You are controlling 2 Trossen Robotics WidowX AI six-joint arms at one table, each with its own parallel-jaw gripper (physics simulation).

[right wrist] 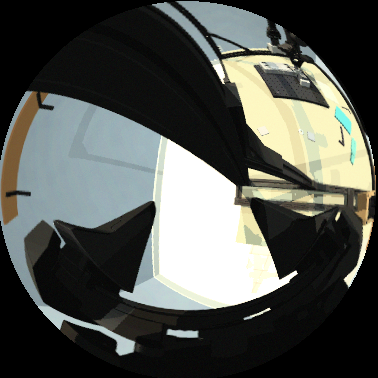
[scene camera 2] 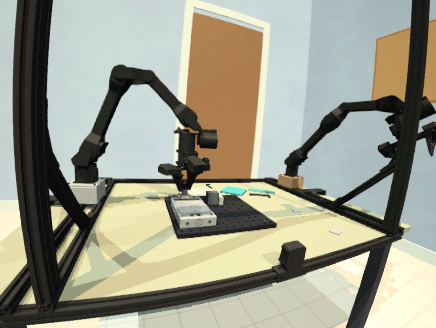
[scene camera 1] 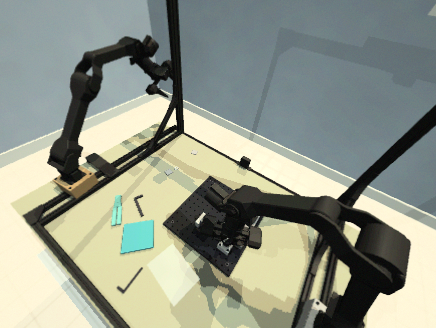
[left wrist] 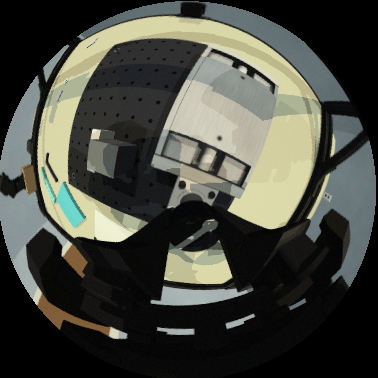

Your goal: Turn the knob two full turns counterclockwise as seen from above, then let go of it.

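Pixels of known places: left gripper, fingertip midpoint: [scene camera 2: 184,190]; right gripper, fingertip midpoint: [right wrist: 204,204] [scene camera 2: 415,161] [scene camera 1: 172,90]; left arm's base, link origin: [scene camera 2: 86,181]; right arm's base, link origin: [scene camera 2: 291,175] [scene camera 1: 73,176].
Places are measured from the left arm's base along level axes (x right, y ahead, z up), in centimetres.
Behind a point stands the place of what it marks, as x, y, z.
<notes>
The black round knob [left wrist: 192,242] {0.2, 33.3, 0.7} has a pale pointer bar on its top, which runs from lower left to a rounded end at upper right in the left wrist view. It sits at the end of a pale metal mount [left wrist: 177,194] {1.0, 35.1, -4.1} by the silver device. My left gripper [left wrist: 191,211] {0.8, 33.5, -2.5} [scene camera 2: 184,188] {0.8, 33.5, -2.5} points down and is shut on the knob, one finger on each side. In scene camera 1 the arm and fingers hide most of the knob. My right gripper [right wrist: 204,204] {34.9, 99.7, 16.0} is open and empty, raised far from the knob beside the frame post.
The silver device [left wrist: 220,110] {10.3, 35.3, -3.9} [scene camera 2: 194,212] {16.9, 34.8, -4.1} lies on the black perforated board [left wrist: 125,90] {9.9, 47.4, -6.8} [scene camera 2: 245,215] {14.2, 52.0, -6.8} [scene camera 1: 187,215] {-0.1, 52.1, -6.8}. A grey block [left wrist: 107,157] {2.2, 42.7, -2.4} [scene camera 2: 213,198] {3.4, 43.8, -4.5} stands on the board. A turquoise square [scene camera 1: 138,236] {-17.3, 58.8, -7.1}, turquoise tool [scene camera 1: 117,210] {-16.7, 72.9, -6.9} and black hex keys [scene camera 1: 131,281] {-26.5, 48.7, -7.6} [scene camera 1: 138,202] {-9.7, 70.4, -7.3} lie on the table.
</notes>
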